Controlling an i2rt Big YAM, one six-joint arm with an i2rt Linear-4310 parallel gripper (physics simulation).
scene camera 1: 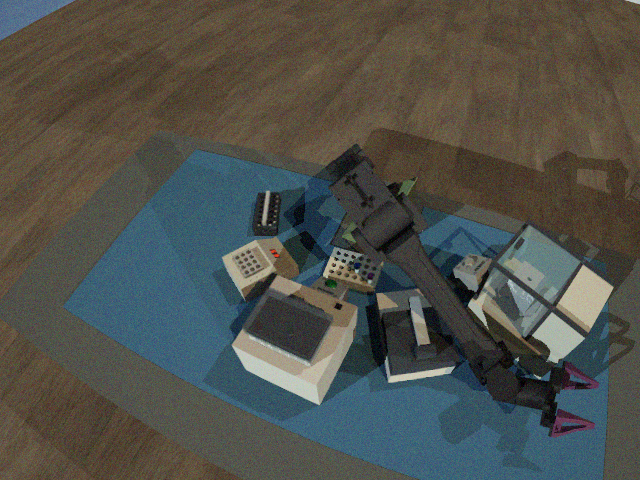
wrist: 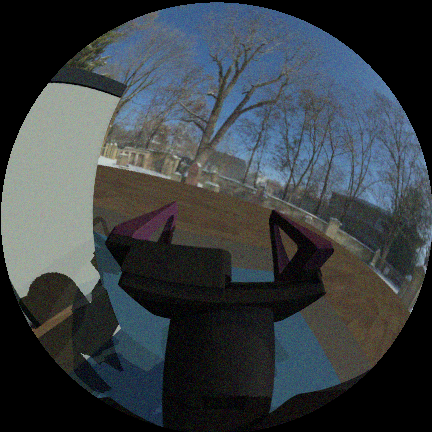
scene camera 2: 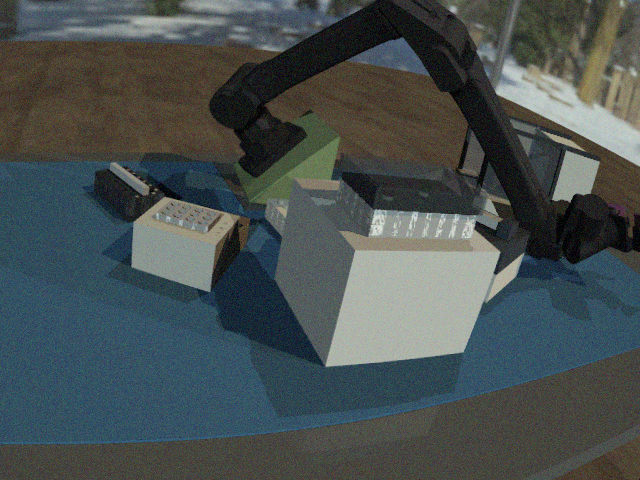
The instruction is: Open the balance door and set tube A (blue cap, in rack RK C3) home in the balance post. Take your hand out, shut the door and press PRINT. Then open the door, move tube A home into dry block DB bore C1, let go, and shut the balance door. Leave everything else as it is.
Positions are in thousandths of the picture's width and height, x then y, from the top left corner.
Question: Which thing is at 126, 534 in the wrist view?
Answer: A glass-box balance.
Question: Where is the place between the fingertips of my gripper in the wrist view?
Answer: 520, 485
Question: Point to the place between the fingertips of my gripper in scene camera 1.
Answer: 932, 845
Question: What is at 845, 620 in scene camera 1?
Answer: A glass-box balance.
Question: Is my gripper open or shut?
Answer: Open.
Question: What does my gripper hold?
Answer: Nothing.
